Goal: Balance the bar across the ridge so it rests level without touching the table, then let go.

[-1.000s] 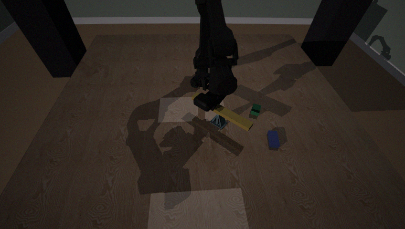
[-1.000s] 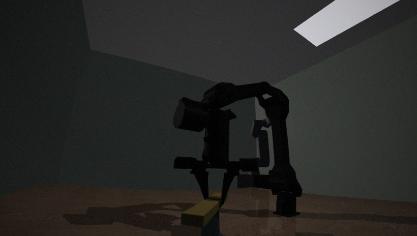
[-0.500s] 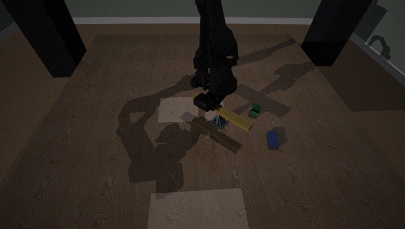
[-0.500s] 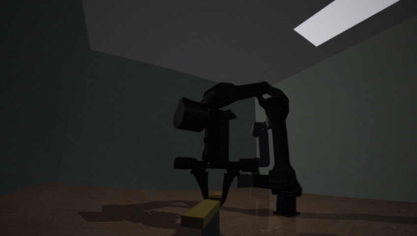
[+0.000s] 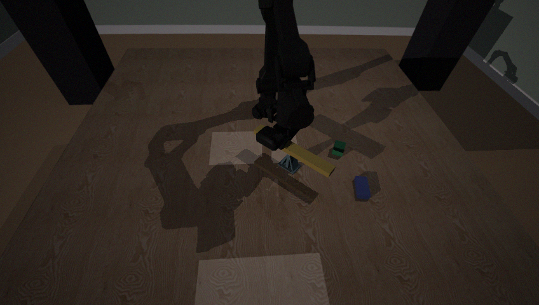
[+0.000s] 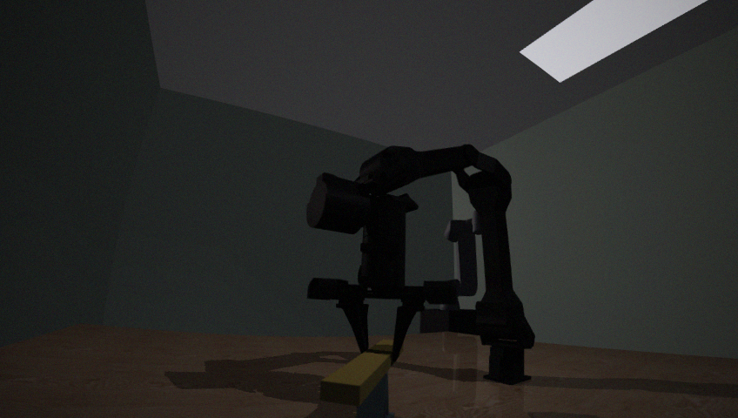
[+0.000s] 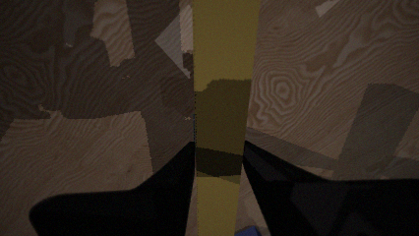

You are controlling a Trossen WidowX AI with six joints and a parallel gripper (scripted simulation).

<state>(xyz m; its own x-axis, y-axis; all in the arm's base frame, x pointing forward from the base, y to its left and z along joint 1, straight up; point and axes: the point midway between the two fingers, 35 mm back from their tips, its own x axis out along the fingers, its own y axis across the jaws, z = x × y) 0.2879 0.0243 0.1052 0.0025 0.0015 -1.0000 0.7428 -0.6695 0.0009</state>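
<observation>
The yellow bar is 20 mm to the left of my gripper tip and 20 mm ahead of it. From my gripper tip the other things lie so: blue block (220 mm to the left, 110 mm ahead, 60 mm below); then green block (180 mm to the left, 50 mm below, 30 mm behind).
</observation>
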